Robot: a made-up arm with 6 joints. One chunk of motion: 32 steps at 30 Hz.
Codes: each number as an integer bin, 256 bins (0 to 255) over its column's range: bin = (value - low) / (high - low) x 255, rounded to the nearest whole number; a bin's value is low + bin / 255 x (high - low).
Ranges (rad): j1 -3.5..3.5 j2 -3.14..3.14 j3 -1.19..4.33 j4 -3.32..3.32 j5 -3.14..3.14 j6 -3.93..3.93
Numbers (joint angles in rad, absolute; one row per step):
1: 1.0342 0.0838 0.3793 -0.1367 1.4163 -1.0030
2: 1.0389 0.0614 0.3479 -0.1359 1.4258 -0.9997
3: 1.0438 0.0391 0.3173 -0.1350 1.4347 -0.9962
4: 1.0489 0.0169 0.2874 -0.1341 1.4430 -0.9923
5: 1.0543 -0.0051 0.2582 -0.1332 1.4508 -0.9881
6: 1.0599 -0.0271 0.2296 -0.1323 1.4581 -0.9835
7: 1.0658 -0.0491 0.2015 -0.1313 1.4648 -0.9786
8: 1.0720 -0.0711 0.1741 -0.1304 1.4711 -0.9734
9: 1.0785 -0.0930 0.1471 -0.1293 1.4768 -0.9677
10: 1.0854 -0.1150 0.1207 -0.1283 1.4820 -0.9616
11: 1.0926 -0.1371 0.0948 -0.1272 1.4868 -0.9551
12: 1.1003 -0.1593 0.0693 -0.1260 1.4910 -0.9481
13: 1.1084 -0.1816 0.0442 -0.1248 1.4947 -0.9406
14: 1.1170 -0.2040 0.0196 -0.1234 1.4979 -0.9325
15: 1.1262 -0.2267 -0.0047 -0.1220 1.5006 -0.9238
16: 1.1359 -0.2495 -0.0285 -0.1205 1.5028 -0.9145
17: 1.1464 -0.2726 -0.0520 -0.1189 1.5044 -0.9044
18: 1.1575 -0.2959 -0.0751 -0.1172 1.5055 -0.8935
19: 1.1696 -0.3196 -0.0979 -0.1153 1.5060 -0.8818
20: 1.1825 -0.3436 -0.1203 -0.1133 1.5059 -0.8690
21: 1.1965 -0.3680 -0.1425 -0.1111 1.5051 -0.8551
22: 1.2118 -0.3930 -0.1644 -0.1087 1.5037 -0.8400
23: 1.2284 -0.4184 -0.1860 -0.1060 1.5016 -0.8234
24: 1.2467 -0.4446 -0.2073 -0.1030 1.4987 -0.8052
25: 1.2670 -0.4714 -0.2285 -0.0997 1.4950 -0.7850
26: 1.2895 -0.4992 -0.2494 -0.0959 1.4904 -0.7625
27: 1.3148 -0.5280 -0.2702 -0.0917 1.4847 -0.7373
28: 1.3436 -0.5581 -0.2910 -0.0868 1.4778 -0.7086
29: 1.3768 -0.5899 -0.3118 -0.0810 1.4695 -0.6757
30: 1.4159 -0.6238 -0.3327 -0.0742 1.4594 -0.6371
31: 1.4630 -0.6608 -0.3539 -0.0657 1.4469 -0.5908
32: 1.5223 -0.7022 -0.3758 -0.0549 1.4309 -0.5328
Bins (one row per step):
1: 165 131 72 122 185 95
2: 165 130 71 122 185 95
3: 166 129 70 122 186 95
4: 166 128 68 122 186 95
5: 166 127 67 122 186 95
6: 166 126 66 122 187 96
7: 166 126 64 122 187 96
8: 167 125 63 122 187 96
9: 167 124 62 123 187 96
10: 167 123 61 123 188 96
11: 167 122 59 123 188 97
12: 168 121 58 123 188 97
13: 168 120 57 123 188 97
14: 168 119 56 123 188 97
15: 169 118 55 123 188 98
16: 169 117 54 123 189 98
17: 169 116 53 123 189 98
18: 170 115 52 123 189 99
19: 170 115 50 123 189 99
20: 171 114 49 123 189 99
21: 171 113 48 123 189 100
22: 172 112 47 123 189 100
23: 172 111 46 123 188 101
24: 173 109 45 124 188 101
25: 174 108 44 124 188 102
26: 174 107 43 124 188 103
27: 175 106 42 124 188 104
28: 176 105 42 124 188 105
29: 178 104 41 124 187 106
30: 179 102 40 125 187 107
31: 181 101 39 125 186 108
32: 183 99 38 125 186 110

